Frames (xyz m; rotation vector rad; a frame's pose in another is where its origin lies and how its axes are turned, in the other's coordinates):
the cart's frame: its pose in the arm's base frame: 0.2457 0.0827 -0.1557 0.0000 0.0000 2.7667
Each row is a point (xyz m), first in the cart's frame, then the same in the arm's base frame.
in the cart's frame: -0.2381 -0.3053 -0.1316
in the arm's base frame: 0.5791 0.2796 -0.2873
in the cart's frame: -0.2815 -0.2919 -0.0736
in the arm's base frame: 0.6145 0.2512 -0.2293
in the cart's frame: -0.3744 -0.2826 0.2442
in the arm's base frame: 0.6976 0.2086 0.0885
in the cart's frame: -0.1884 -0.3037 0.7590
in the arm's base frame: 0.5322 0.2963 0.6033
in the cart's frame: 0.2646 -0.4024 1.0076
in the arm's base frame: 0.1468 0.5540 0.8519
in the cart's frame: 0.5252 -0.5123 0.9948
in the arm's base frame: -0.0554 0.7517 0.8391
